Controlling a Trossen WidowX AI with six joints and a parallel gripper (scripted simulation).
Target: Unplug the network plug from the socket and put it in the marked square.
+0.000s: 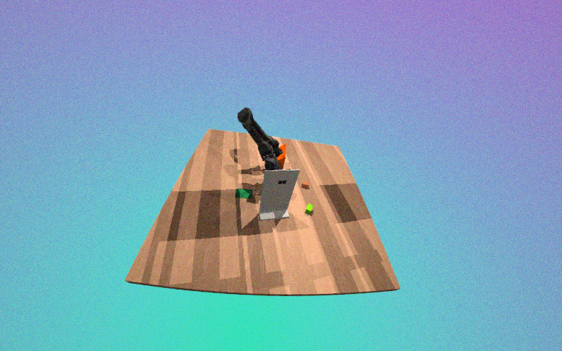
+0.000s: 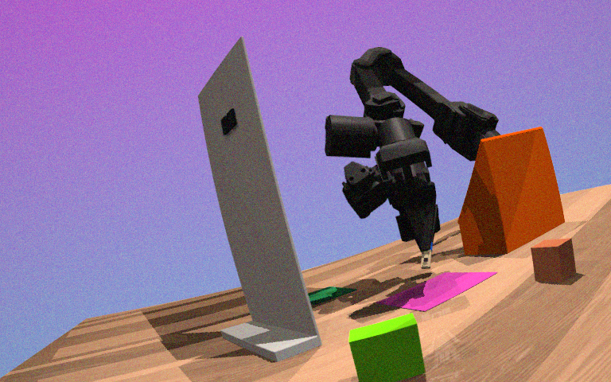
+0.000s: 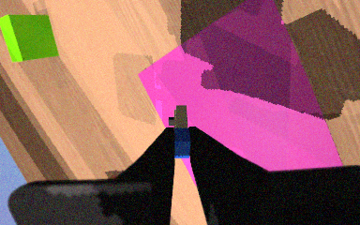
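My gripper tip is 5 cm above the magenta square and 1 cm past it. Also, from my gripper tip: flat green patch: 25 cm to the right, 5 cm below, 3 cm ahead; then grey panel: 18 cm ahead, 10 cm above, 7 cm to the right; then network plug: right at my gripper tip.
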